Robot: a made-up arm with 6 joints.
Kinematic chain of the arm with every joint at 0, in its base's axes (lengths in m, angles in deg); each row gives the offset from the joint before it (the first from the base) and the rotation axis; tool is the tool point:
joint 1: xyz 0 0 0.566 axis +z
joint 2: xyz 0.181 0 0 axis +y
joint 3: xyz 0 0 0.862 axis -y
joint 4: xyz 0 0 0.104 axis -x
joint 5: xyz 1.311 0 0 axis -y
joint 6: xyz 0.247 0 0 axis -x
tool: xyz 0 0 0
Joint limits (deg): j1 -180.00..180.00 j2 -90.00..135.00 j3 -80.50..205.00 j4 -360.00..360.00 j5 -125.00..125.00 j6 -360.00..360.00
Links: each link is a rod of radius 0.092 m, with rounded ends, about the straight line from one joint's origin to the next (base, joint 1, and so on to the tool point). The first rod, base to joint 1, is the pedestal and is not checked.
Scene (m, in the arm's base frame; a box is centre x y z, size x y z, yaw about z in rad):
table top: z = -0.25
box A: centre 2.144 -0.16 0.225 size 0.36 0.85 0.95 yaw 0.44
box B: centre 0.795 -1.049 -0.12 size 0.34 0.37 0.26 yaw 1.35
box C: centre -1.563 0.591 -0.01 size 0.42 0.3 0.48 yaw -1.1
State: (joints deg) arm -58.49 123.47 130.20 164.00 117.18 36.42
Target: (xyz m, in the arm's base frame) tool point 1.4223 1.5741 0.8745
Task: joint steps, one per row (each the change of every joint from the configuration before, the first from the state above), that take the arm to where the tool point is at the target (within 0.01 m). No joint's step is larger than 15 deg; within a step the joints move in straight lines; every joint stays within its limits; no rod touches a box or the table.
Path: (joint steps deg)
1: 12.99 -7.04 -0.13 -1.17 -3.82 0.00
2: 12.98 -7.04 -0.13 -1.18 -3.82 0.00
3: 12.99 -7.04 -0.13 -1.17 -3.82 0.00
4: 12.99 -7.04 -0.13 -1.17 -3.82 0.00
5: 12.91 2.42 1.44 -1.46 2.30 0.00
6: 12.92 2.42 1.44 -1.45 2.29 0.00
7: 12.91 2.42 1.45 -1.46 2.29 0.00
8: 12.92 2.42 1.44 -1.45 2.30 0.00

